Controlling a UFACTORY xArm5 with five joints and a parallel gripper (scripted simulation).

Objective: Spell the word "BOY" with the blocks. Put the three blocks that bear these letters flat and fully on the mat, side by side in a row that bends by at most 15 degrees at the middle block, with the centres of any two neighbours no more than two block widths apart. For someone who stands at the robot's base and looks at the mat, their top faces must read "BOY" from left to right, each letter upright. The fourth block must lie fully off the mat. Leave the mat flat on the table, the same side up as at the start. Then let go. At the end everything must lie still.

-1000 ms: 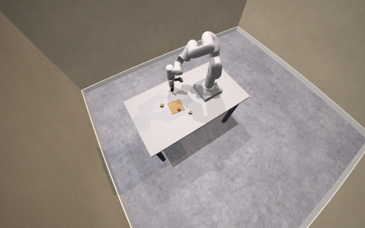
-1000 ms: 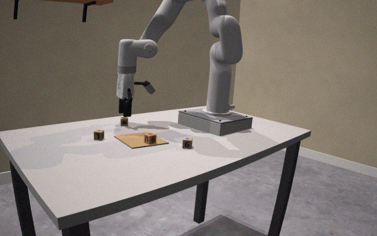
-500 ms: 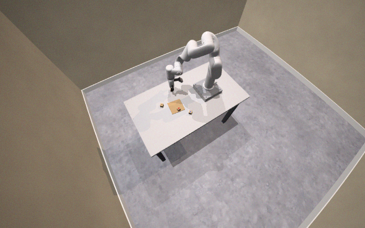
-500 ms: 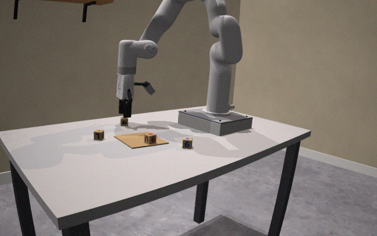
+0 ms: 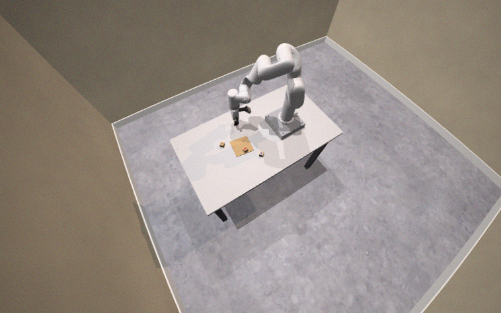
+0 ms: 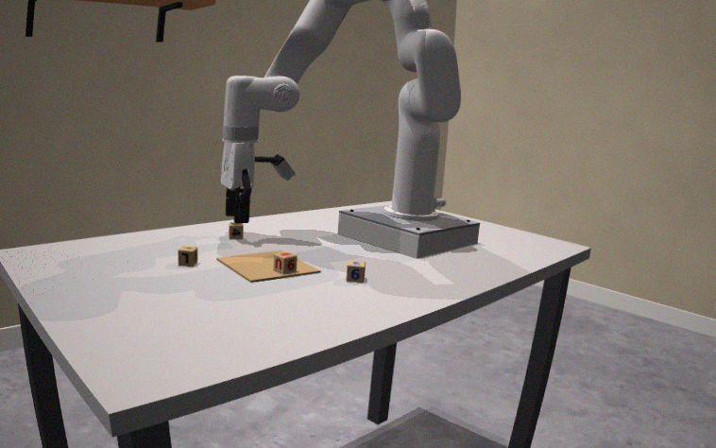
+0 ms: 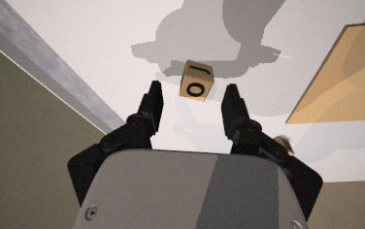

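Right now the wooden block is 4 cm below my hand. The rest, counted from my hand: tan mat 5 cm ahead, 21 cm to the left, 5 cm below.
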